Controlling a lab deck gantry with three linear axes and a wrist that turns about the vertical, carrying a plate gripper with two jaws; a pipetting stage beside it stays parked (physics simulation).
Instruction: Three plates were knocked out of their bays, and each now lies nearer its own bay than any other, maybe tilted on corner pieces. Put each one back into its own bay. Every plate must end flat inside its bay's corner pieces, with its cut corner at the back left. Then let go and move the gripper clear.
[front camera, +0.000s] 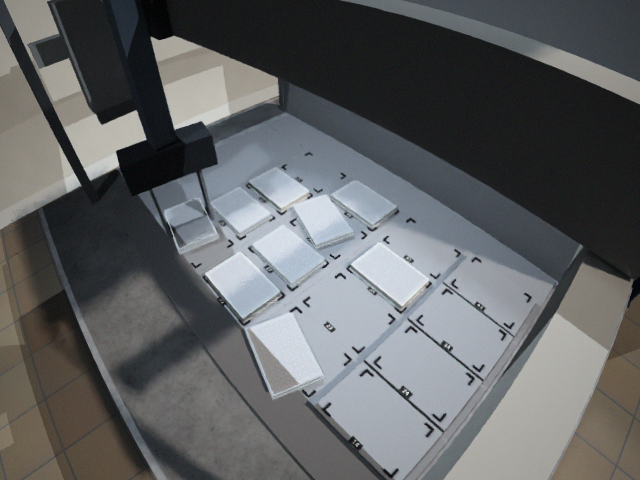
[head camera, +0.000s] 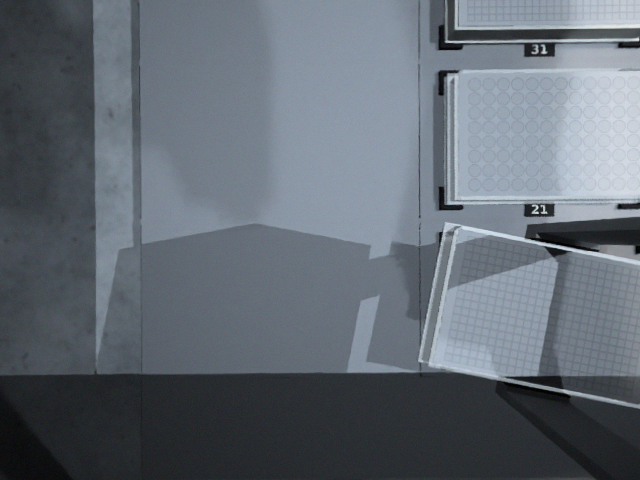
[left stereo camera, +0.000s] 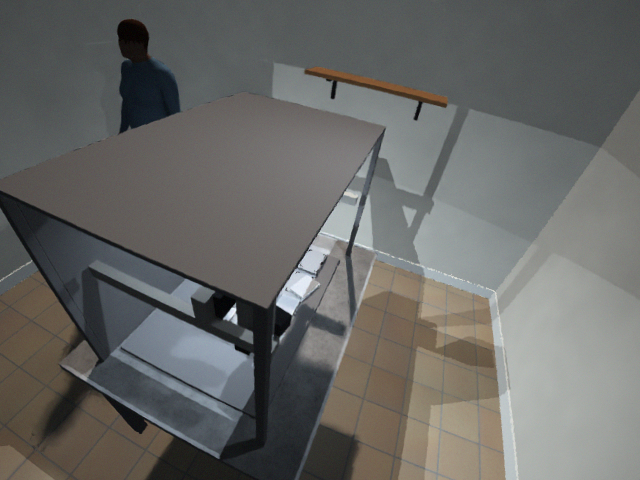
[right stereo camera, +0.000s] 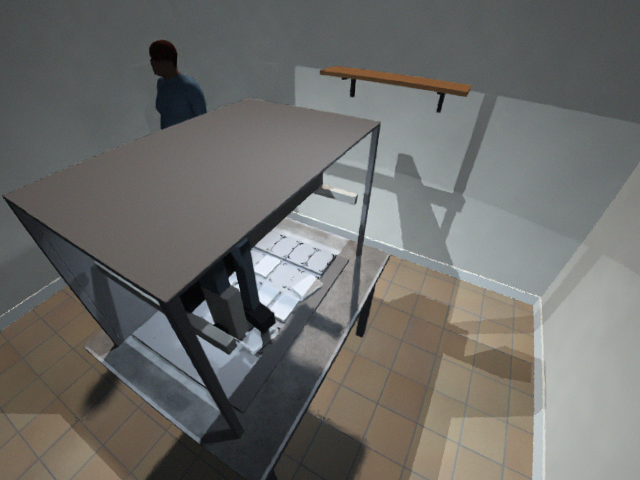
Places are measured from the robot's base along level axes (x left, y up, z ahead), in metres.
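Where they show: gripper, fingertip midpoint: (front camera: 189, 223) (head camera: 541, 314) (right stereo camera: 258, 336); robot's base, link origin: (head camera: 444, 364) (right stereo camera: 260, 354).
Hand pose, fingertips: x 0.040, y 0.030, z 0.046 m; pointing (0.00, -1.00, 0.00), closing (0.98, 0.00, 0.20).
Observation:
Things, the pixels of their top centre, and the offset from my fingertips.
- clear plate, top centre: (head camera: 550, 317) (front camera: 188, 220) (right stereo camera: 258, 335) dz +0.000, dx +0.000, dy +0.008 m
- second plate, top centre: (front camera: 282, 351) (left stereo camera: 305, 285) (right stereo camera: 307, 285) dz +0.334, dx -0.025, dy -0.014 m
- third plate, top centre: (front camera: 321, 216) dz +0.160, dx +0.219, dy -0.013 m
My gripper (front camera: 189, 225) (head camera: 551, 319) is shut on a clear plate (front camera: 192, 238) (head camera: 496, 310) at the front left, with one jaw on each long side. It holds the plate slightly above the deck, turned askew over its bay below bay 21. Its cut corner seems to be at the back left in the head view. The plate also shows in the right stereo view (right stereo camera: 252, 341). A second plate (front camera: 297, 341) lies askew across the front edge, nearest the bay in front of label 23. A third plate (front camera: 323, 221) lies askew between the plates at labels 22 and 42.
Plates sit in neighbouring bays: at 21 (front camera: 241, 209) (head camera: 547, 134), at 31 (front camera: 279, 187), at 22 (front camera: 288, 254), at 12 (front camera: 241, 285), at 42 (front camera: 364, 201) and at 33 (front camera: 390, 273). The dark gantry beam (front camera: 413, 118) crosses above the deck.

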